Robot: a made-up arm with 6 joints. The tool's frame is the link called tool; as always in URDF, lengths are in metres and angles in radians. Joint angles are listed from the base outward.
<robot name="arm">
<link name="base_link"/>
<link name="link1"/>
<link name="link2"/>
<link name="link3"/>
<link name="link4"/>
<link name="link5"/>
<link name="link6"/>
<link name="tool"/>
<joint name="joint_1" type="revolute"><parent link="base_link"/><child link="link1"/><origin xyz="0.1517 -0.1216 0.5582"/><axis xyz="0 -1 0"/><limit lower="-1.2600" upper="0.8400"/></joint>
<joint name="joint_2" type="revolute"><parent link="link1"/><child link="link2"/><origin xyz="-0.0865 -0.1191 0.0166"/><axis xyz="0 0 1"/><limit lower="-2.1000" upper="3.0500"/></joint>
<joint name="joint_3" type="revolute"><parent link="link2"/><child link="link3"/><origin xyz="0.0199 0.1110 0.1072"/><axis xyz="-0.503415 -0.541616 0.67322"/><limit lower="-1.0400" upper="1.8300"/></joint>
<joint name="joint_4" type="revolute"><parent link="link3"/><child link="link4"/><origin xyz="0.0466 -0.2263 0.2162"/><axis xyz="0 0 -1"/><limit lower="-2.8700" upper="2.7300"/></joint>
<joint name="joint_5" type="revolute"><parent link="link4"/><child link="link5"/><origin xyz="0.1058 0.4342 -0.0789"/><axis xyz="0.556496 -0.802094 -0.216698"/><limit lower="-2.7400" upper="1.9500"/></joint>
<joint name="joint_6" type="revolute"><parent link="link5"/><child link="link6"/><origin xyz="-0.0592 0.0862 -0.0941"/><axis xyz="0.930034 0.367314 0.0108"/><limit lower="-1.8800" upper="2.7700"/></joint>
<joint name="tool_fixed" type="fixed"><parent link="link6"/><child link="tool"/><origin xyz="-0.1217 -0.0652 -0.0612" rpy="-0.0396 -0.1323 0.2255"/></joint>
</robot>
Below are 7 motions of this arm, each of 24 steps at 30 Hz.
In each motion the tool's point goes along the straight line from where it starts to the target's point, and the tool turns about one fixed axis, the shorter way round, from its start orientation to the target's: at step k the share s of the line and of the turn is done. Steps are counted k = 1, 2, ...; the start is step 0. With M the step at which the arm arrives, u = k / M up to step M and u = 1 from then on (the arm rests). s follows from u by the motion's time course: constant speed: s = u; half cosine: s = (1 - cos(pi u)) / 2; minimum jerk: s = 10 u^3 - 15 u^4 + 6 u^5.
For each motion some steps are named. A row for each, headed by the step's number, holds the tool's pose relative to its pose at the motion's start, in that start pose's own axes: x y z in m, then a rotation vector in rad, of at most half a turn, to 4 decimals.
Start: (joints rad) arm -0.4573 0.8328 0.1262 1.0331 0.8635 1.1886
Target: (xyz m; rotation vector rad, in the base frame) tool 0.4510 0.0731 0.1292 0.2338 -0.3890 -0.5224
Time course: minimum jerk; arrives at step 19
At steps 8, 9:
8: 0.0055 -0.1819 0.0819 -0.4514 -0.1126 -0.0746
9: 0.0070 -0.2313 0.1042 -0.5741 -0.1432 -0.0948

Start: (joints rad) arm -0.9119 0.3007 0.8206 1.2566 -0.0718 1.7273
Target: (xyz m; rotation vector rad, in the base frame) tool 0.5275 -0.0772 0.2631 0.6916 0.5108 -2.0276
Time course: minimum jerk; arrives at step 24
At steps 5, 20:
5: 0.0178 -0.0180 0.0226 -0.0040 -0.0603 -0.0806
20: 0.2666 -0.2697 0.3373 -0.0597 -0.9009 -1.2044

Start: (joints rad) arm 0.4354 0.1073 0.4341 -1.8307 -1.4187 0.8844
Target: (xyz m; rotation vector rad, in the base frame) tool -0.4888 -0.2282 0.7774 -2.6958 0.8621 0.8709
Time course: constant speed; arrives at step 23
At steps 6, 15, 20, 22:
6: -0.0106 -0.0177 0.1157 -0.1301 0.1516 0.0786
15: -0.0264 -0.0442 0.2892 -0.3252 0.3789 0.1964
20: -0.0352 -0.0590 0.3856 -0.4336 0.5052 0.2619
22: -0.0387 -0.0649 0.4242 -0.4769 0.5557 0.2881

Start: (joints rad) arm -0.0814 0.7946 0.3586 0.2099 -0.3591 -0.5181
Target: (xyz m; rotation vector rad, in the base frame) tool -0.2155 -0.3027 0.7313 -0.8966 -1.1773 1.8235
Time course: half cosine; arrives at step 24
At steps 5, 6, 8, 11, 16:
5: -0.0293 -0.0008 -0.0025 -0.0503 -0.0699 0.0550
6: -0.0416 -0.0011 -0.0035 -0.0713 -0.0991 0.0779
8: -0.0710 -0.0018 -0.0061 -0.1217 -0.1692 0.1331
11: -0.1234 -0.0032 -0.0105 -0.2117 -0.2942 0.2314
16: -0.2129 -0.0055 -0.0182 -0.3652 -0.5075 0.3992

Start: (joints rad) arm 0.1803 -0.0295 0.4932 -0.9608 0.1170 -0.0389
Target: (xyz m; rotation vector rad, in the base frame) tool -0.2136 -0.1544 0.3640 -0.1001 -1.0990 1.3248
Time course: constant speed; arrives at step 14
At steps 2, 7, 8, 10, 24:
2: 0.0142 0.0082 -0.0194 -0.0354 -0.0801 -0.0261
7: 0.0497 0.0286 -0.0681 -0.1238 -0.2803 -0.0915
8: 0.0568 0.0327 -0.0778 -0.1415 -0.3203 -0.1046
10: 0.0709 0.0408 -0.0972 -0.1769 -0.4004 -0.1307
24: 0.0993 0.0572 -0.1361 -0.2476 -0.5606 -0.1830

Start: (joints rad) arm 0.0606 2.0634 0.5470 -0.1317 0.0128 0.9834
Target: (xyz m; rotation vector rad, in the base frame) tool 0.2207 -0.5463 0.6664 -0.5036 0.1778 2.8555
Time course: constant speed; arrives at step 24
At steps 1, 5, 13, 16, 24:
1: -0.0136 -0.0012 0.0069 -0.0193 0.0175 0.0009
5: -0.0679 -0.0061 0.0345 -0.0966 0.0875 0.0045
13: -0.1765 -0.0157 0.0896 -0.2512 0.2274 0.0116
16: -0.2172 -0.0194 0.1103 -0.3091 0.2799 0.0142
24: -0.3258 -0.0291 0.1655 -0.4637 0.4198 0.0214

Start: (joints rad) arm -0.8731 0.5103 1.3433 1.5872 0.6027 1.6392
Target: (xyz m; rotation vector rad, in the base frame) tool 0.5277 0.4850 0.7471 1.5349 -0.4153 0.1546
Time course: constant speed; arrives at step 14
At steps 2, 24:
2: -0.0024 -0.0183 0.0023 -0.0657 -0.0004 -0.0097
24: -0.0169 -0.1283 0.0158 -0.4602 -0.0030 -0.0680

